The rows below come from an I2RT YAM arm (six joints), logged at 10 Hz.
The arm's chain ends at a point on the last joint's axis. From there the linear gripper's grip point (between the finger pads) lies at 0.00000 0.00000 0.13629 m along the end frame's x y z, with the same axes.
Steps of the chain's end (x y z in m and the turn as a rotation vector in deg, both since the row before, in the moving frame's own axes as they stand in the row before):
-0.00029 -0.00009 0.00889 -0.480 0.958 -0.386
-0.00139 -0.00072 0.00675 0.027 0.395 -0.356
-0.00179 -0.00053 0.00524 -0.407 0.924 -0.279
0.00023 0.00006 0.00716 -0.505 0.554 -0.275
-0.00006 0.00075 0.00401 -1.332 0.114 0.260
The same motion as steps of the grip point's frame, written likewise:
0.00199 0.00104 0.00887 -0.480 0.958 -0.386
-0.00045 -0.00079 0.00675 0.027 0.395 -0.356
0.00041 0.00043 0.00522 -0.407 0.924 -0.279
0.00155 0.00126 0.00715 -0.505 0.554 -0.275
0.00020 0.00392 0.00397 -1.332 0.114 0.260

